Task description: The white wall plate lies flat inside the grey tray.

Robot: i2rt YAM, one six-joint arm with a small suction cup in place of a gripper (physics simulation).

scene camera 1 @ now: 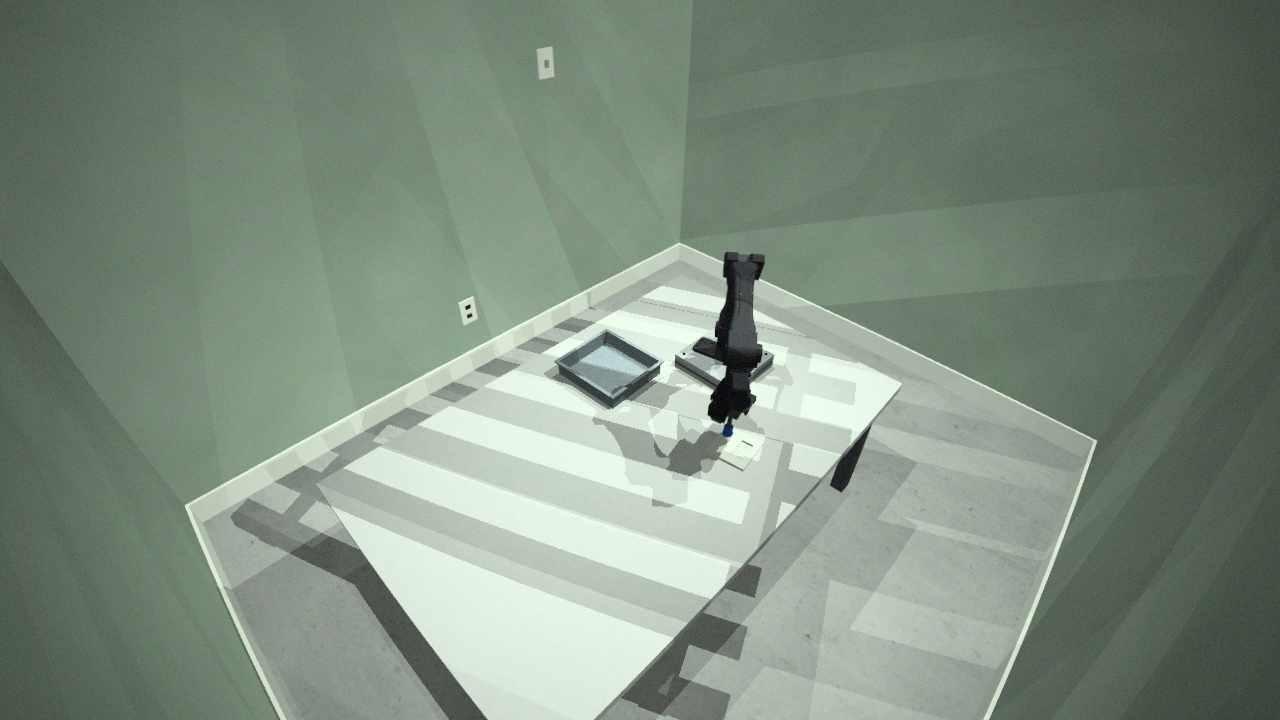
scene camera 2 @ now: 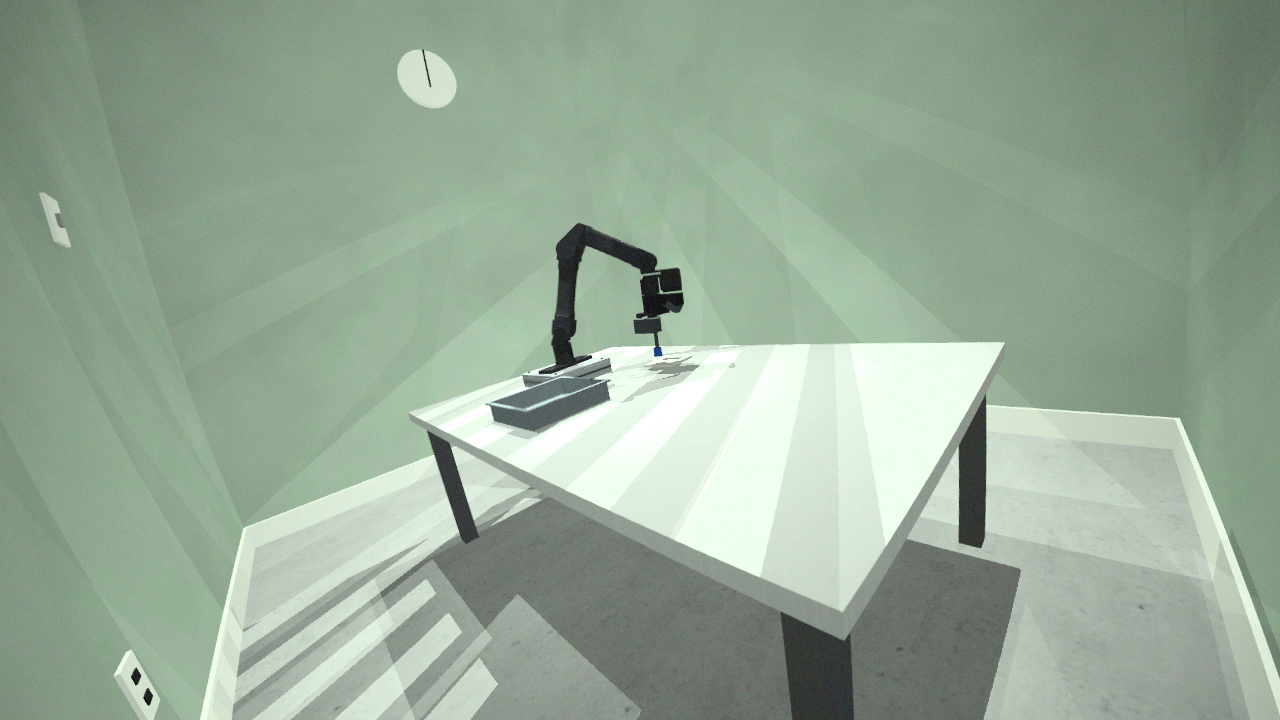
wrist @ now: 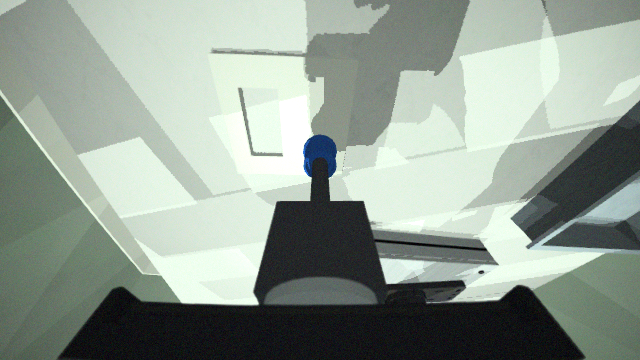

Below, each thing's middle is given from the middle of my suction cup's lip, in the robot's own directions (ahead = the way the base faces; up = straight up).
Now: suction cup 1 cm short of the white wall plate point(scene camera 1: 726, 446), 3 cm to the right of it and 4 cm above it. Round my suction cup: grey tray point(scene camera 1: 609, 367) (6 cm behind, 43 cm to the right, 2 cm below).
